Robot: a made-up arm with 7 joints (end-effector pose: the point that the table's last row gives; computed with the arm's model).
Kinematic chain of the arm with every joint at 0, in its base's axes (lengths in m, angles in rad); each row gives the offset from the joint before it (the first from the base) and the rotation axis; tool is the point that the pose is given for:
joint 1: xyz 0 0 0.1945 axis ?
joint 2: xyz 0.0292 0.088 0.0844 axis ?
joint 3: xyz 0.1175 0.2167 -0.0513 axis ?
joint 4: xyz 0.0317 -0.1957 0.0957 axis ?
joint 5: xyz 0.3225 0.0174 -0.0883 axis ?
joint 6: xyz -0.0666 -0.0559 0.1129 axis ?
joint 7: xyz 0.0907 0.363 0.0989 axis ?
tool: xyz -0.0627 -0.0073 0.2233
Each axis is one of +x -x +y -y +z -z.
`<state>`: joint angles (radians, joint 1 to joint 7).
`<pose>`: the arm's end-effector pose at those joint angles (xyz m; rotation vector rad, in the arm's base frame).
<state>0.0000 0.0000 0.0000 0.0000 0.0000 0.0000 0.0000</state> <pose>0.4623 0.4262 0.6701 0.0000 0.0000 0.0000</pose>
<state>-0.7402 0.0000 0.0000 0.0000 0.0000 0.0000 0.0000</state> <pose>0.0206 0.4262 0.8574 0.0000 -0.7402 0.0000</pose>
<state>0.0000 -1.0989 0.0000 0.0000 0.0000 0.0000 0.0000</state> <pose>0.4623 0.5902 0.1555 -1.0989 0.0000 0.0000</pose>
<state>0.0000 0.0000 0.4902 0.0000 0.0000 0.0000 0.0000</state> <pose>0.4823 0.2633 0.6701 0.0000 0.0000 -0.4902</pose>
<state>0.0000 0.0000 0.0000 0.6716 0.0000 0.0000 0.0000</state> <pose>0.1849 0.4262 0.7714 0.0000 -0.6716 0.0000</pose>
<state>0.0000 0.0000 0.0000 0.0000 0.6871 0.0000 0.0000</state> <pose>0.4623 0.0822 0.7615 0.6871 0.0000 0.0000</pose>
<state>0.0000 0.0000 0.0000 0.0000 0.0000 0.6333 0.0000</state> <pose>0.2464 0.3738 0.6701 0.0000 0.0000 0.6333</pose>
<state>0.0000 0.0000 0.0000 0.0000 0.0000 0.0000 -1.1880</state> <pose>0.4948 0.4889 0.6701 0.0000 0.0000 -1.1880</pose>
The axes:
joint 1: +y
joint 2: +x
joint 3: -z
joint 4: -y
joint 5: +x
joint 6: +z
joint 7: +z

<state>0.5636 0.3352 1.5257 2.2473 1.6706 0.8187 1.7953</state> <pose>-0.2835 0.3525 0.6675 -1.4198 -0.3146 2.6753</pose>
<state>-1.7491 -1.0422 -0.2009 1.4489 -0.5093 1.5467 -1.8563</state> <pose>0.1919 0.1359 0.1115 1.0379 2.6261 0.5453</pose>
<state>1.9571 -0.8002 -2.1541 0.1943 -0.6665 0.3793 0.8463</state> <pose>0.1204 0.3711 0.3677 -1.8733 0.1526 -1.9224</pose>
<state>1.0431 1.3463 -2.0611 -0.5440 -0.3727 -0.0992 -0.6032</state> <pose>0.3047 0.1468 0.7234 0.8130 -0.1290 0.5342</pose>
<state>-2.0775 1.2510 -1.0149 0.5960 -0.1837 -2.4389 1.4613</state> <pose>-0.5918 -0.4449 0.5308 1.3824 -1.8653 1.5465</pose>
